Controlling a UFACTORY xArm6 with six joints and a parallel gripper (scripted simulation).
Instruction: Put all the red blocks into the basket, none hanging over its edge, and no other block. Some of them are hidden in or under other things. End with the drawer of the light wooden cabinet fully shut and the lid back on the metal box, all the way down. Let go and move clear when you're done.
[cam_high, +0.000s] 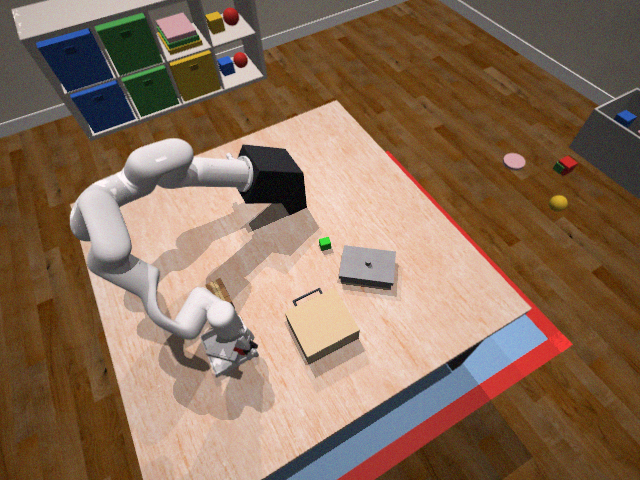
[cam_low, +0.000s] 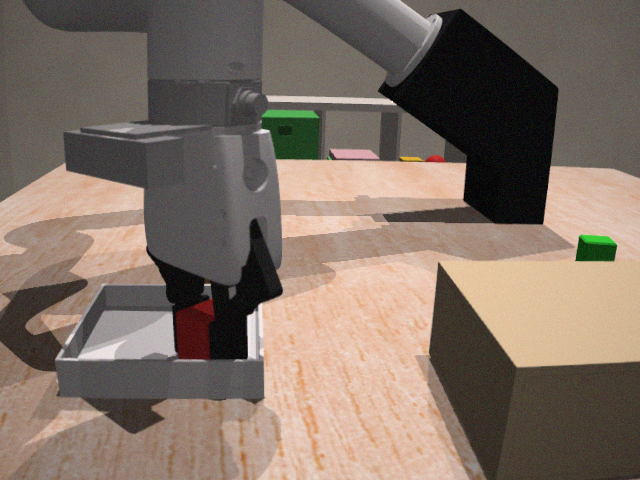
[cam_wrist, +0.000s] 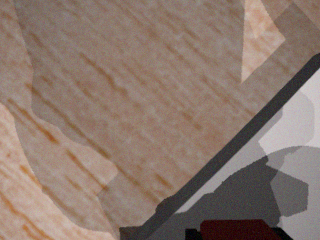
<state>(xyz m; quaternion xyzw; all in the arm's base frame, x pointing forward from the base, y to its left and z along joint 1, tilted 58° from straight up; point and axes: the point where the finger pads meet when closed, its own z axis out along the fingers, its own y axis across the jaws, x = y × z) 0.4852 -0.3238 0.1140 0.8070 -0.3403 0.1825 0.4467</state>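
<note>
The grey basket lies 3 cm to the right of my hand, 3 cm behind it and 2 cm below it. From my hand the other things lie so: drawer (26 cm to the left, 5 cm ahead, 1 cm above); then light wooden cabinet (26 cm to the left, 7 cm ahead, 1 cm above); then cardboard box (20 cm behind, 1 cm to the left).
</note>
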